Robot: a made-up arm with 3 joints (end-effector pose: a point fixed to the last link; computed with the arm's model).
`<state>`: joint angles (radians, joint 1 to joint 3).
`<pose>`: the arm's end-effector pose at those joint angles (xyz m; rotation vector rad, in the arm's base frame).
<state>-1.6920 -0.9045 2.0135</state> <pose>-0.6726 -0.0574 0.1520 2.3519 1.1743 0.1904</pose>
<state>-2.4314 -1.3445 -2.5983</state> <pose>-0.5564 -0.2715 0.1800 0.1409 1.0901 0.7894</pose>
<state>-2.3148 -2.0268 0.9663</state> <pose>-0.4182 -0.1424 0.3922 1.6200 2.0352 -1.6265</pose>
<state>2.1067 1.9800 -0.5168</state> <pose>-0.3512 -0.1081 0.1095 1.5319 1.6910 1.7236</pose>
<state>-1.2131 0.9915 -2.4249</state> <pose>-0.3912 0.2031 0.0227 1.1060 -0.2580 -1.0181</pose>
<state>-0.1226 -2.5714 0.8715</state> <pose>-0.2987 -0.1122 -0.0812 -0.3657 -2.4352 -0.9570</pose>
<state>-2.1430 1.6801 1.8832</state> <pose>-0.1518 0.0809 0.1113 1.6127 -1.9742 0.2579</pose>
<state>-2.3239 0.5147 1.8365</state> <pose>-0.4332 0.1667 0.0168 2.0675 -0.6048 0.1504</pose>
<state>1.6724 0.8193 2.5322</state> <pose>-0.3362 -0.2326 0.2020 -0.8100 -0.4277 0.7275</pose>
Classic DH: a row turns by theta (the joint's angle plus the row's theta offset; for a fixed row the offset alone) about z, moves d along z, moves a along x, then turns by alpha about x. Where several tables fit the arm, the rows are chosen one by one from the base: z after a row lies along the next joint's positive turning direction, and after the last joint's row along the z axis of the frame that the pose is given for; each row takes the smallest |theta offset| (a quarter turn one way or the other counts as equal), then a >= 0, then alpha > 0; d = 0 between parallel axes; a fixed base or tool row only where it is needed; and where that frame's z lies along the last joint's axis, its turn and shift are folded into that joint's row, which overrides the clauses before.
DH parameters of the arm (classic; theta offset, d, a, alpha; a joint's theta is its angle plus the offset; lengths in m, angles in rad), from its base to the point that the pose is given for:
base (fixed): 1.5708 0.1502 0 1.5708
joint 1: -1.5708 -0.3877 0.06 -1.5708
joint 2: 0 0.0539 -0.0974 -1.5708
joint 3: 1.5708 0.1739 0.095 -1.5708
tool (fixed): 1.5708 -0.099 0 0

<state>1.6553 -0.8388 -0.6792</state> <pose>-0.4747 0.2113 0.2104 2.1667 -0.9278 -0.4925</pose>
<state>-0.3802 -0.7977 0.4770</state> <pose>-0.5471 -0.1252 0.0415 -0.8102 -0.8206 -0.0397</pose>
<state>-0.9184 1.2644 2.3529</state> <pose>-0.2165 0.1710 0.2172 2.4482 -1.3543 -1.1812</pose>
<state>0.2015 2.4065 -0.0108</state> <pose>-0.2605 -0.0509 0.1996 0.0983 2.3979 0.2293</pose>
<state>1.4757 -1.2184 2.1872</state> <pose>-0.6656 0.1451 0.1645 -0.6198 0.3200 -1.1998</pose>
